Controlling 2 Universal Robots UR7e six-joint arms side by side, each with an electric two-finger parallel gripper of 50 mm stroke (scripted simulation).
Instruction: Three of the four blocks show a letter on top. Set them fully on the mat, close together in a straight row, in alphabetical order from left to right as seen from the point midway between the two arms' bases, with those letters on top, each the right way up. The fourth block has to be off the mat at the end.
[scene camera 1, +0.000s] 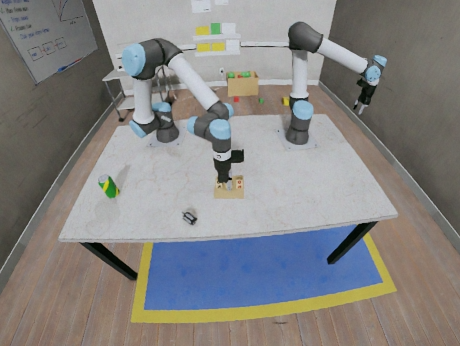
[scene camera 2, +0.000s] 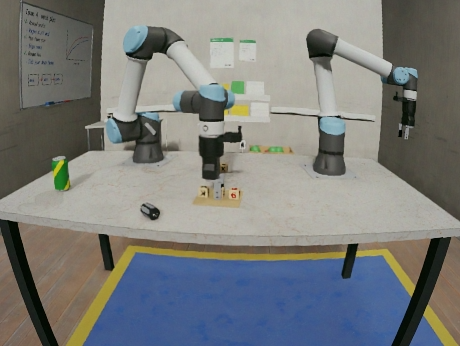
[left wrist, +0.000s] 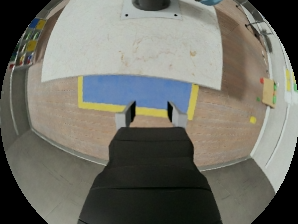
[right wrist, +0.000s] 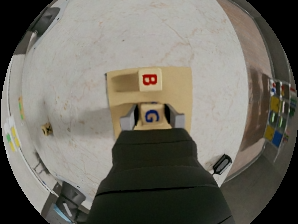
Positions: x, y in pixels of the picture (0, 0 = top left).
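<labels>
Here is my right gripper (right wrist: 151, 110), 0.17 m from the lens. I also see a tan mat (right wrist: 177, 82), and the mat is 0.17 m from the lens.
</labels>
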